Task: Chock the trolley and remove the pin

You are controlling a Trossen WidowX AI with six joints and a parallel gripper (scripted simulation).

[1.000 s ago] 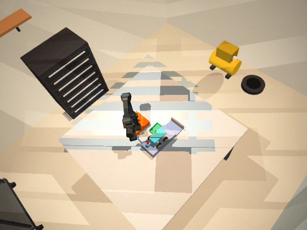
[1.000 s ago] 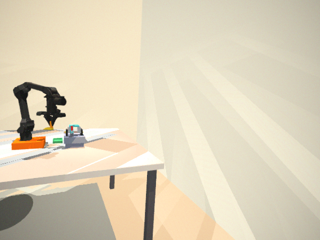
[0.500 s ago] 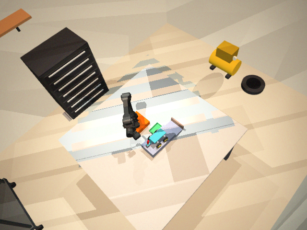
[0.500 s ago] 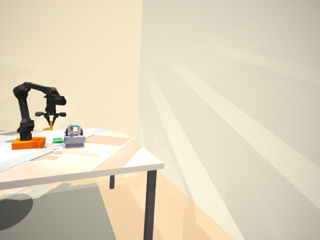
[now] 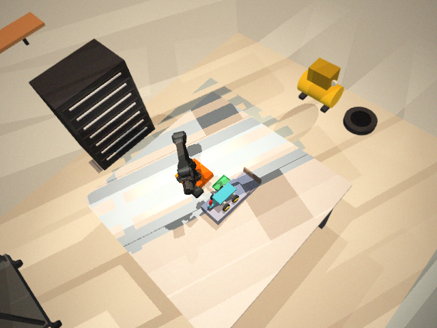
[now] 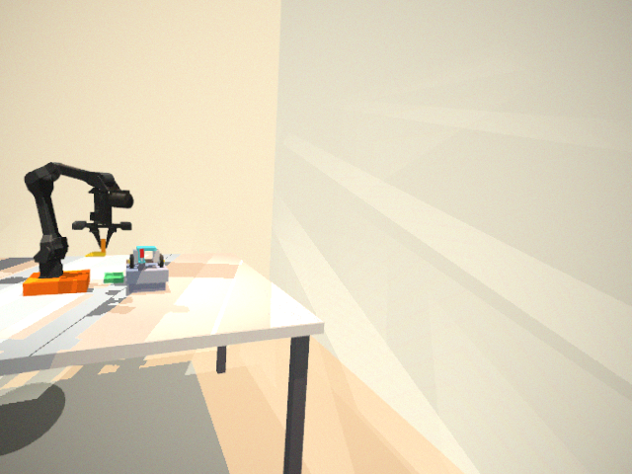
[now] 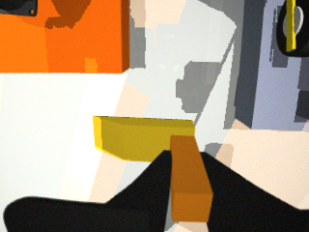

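My gripper tip is now 13 cm short of the cyan trolley, 14 cm to the right of it and 6 cm above it. The rest, counted from my gripper tip: yellow chock: 2 cm behind, 1 cm below; ramp: 13 cm ahead, 15 cm to the left, 13 cm below; stop pin: 13 cm ahead, 4 cm to the left, 5 cm below.
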